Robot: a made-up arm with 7 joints.
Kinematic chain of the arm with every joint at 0, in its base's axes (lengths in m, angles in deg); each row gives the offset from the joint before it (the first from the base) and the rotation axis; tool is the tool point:
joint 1: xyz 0 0.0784 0 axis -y
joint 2: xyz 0 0.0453 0 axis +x
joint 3: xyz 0 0 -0.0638 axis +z
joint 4: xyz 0 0 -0.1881 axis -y
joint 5: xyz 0 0 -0.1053 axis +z
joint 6: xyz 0 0 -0.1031 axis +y
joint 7: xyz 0 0 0 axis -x
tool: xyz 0 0 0
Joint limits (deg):
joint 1: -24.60..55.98
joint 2: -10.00..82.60
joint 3: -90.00..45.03
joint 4: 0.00..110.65
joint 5: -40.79..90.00
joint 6: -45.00..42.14
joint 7: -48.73..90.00
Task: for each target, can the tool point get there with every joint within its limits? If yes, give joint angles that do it. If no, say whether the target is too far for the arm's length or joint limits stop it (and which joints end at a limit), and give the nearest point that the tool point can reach.
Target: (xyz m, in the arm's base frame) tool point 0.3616 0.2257 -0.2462
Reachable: yes | joints 44.38 16.31 -14.64 25.34 61.19 -20.92 6.71
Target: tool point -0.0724 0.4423 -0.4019
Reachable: no: too far | nearest point -0.0643 0.4068 -0.3572 | short by 0.058 m
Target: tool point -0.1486 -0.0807 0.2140
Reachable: no: joint limits stop it (at a limit: joint 1, joint 2, joint 3, joint 4) | nearest point -0.0590 -0.0993 -0.1290 | short by 0.355 m
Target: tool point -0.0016 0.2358 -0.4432
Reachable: yes | joints -5.89 11.71 24.77 13.42 40.59 25.46 39.44
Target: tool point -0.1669 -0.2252 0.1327
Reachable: no: joint limits stop it (at a limit: joint 1, joint 2, joint 3, joint 4) | nearest point -0.0590 -0.0993 -0.1290 | short by 0.310 m
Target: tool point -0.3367 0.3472 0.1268
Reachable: no: joint limits stop it (at a limit: joint 1, joint 2, joint 3) | nearest point -0.0172 0.3207 0.1786 | short by 0.325 m
